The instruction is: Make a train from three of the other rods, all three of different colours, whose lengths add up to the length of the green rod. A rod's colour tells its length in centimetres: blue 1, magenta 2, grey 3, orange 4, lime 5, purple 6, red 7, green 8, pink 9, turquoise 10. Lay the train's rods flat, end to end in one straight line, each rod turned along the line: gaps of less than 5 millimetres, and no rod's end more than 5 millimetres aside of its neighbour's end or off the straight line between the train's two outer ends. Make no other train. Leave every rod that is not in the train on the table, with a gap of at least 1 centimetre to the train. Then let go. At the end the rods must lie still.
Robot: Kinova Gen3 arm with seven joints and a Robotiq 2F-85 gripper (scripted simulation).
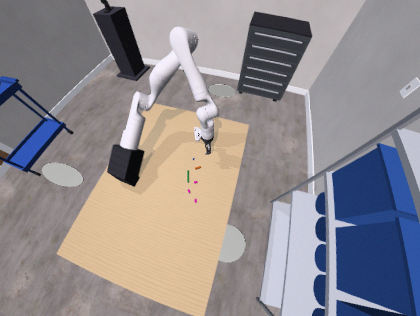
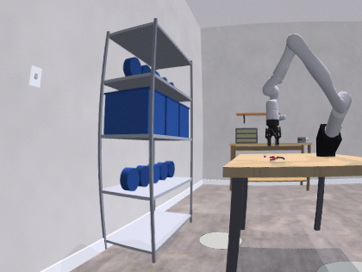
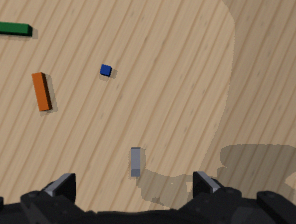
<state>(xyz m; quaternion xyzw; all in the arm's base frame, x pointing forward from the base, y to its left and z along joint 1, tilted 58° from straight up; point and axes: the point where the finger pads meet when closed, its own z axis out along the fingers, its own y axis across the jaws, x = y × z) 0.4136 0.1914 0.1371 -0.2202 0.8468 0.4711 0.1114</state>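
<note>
Right now the grey rod is 8 cm below my hand. Also, from my hand: small blue rod (8 cm to the right, 8 cm below, 7 cm behind); then green rod (20 cm to the right, 8 cm below, 5 cm behind); then orange rod (12 cm to the right, 8 cm below, 2 cm behind).
</note>
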